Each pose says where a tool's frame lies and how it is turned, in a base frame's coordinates. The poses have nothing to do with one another.
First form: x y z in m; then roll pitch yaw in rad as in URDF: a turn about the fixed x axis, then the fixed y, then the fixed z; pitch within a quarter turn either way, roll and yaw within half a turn.
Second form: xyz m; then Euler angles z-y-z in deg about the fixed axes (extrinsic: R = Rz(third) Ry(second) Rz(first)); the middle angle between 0 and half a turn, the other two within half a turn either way. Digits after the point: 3 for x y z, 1 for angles.
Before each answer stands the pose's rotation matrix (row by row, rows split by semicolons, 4 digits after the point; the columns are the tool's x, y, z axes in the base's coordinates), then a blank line. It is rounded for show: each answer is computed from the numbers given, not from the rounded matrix.
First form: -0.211 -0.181 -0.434 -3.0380 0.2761 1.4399
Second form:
0.1256 0.9825 -0.1379; 0.9539 -0.1578 -0.2553; -0.2726 -0.0995 -0.9570

-0.211 -0.181 -0.434 -20.1 163.1 -118.4
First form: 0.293 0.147 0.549 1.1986 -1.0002 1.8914
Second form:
-0.1702 -0.0981 0.9805; 0.5126 -0.8586 0.0031; 0.8416 0.5032 0.1964

0.293 0.147 0.549 149.1 78.7 0.2
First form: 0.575 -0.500 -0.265 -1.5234 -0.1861 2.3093
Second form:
-0.6616 -0.1595 -0.7327; 0.7267 0.1048 -0.6789; 0.1850 -0.9816 0.0466

0.575 -0.500 -0.265 -100.7 87.3 -137.2
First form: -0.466 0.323 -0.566 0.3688 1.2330 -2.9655
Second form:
-0.3263 -0.1715 -0.9296; -0.0581 -0.9779 0.2008; -0.9435 0.1195 0.3091

-0.466 0.323 -0.566 7.2 72.0 167.8
